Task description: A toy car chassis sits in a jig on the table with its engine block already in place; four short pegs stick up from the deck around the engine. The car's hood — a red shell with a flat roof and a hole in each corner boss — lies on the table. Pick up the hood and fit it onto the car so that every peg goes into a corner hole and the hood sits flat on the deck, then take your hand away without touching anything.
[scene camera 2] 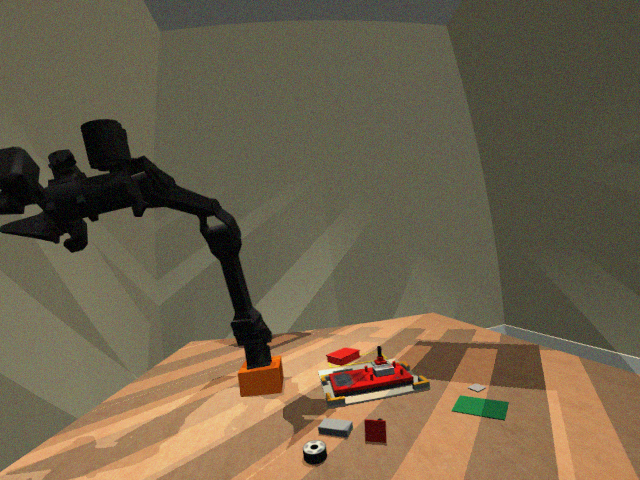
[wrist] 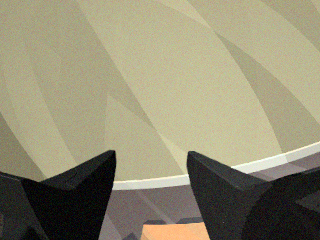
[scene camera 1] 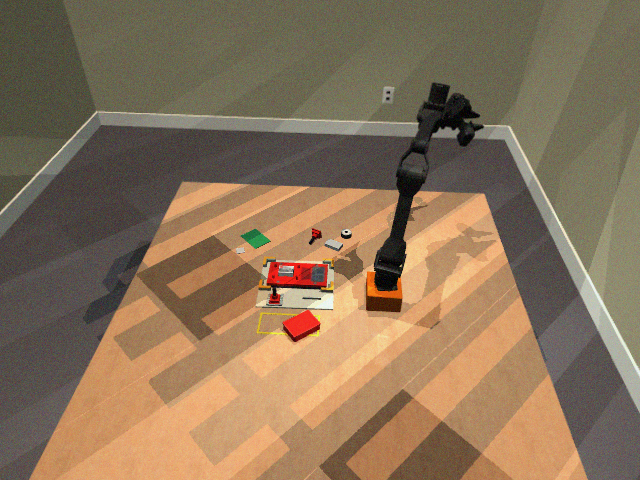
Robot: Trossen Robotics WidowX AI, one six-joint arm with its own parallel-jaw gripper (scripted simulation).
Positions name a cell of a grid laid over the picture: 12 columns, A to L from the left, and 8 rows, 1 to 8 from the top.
Labels:
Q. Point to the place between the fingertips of my gripper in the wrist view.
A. At F6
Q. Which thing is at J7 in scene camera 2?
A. A green plate.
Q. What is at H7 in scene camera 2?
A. A white jig.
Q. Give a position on a white jig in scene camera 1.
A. F5

